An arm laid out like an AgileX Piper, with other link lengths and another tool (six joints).
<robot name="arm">
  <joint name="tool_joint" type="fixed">
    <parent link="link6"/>
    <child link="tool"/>
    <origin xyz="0.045 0.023 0.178" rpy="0 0.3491 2.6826"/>
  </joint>
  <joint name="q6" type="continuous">
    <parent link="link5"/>
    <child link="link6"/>
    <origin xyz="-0.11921 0 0" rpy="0 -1.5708 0"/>
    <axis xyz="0 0 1"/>
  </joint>
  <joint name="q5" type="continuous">
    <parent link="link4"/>
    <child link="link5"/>
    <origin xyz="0 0 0" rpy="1.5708 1.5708 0"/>
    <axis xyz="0 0 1"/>
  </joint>
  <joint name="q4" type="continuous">
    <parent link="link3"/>
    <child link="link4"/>
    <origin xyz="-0.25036 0.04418 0" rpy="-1.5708 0 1.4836"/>
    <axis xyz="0 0 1"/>
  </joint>
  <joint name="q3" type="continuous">
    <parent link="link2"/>
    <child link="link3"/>
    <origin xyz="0.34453 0.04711 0" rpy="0 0 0"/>
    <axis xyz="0 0 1"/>
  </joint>
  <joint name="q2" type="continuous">
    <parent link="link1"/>
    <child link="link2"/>
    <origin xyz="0 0 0" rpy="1.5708 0 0"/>
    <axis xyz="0 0 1"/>
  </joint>
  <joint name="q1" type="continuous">
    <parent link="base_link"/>
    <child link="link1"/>
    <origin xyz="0 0 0.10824" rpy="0 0 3.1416"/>
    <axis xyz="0 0 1"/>
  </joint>
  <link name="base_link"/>
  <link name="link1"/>
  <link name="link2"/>
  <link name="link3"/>
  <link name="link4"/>
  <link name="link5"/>
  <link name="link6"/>
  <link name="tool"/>
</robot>
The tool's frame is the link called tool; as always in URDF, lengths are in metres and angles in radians. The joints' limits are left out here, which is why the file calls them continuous.
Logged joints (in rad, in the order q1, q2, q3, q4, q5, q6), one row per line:
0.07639, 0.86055, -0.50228, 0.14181, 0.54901, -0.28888
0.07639, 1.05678, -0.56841, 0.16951, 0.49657, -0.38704
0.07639, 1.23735, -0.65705, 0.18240, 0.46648, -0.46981
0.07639, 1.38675, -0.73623, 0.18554, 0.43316, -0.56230
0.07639, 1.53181, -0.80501, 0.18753, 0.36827, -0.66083
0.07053, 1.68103, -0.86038, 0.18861, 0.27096, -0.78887
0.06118, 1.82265, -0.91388, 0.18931, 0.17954, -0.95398
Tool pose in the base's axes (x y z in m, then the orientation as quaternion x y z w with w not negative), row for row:
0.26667, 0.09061, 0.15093, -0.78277, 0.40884, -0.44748, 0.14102
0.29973, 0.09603, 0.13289, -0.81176, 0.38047, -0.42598, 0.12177
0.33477, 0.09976, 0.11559, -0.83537, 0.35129, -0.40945, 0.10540
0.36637, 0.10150, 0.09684, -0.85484, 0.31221, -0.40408, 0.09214
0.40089, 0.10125, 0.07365, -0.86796, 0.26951, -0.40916, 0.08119
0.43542, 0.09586, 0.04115, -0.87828, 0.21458, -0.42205, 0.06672
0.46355, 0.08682, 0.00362, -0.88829, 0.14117, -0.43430, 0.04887
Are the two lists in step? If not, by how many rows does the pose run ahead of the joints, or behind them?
They are in step.
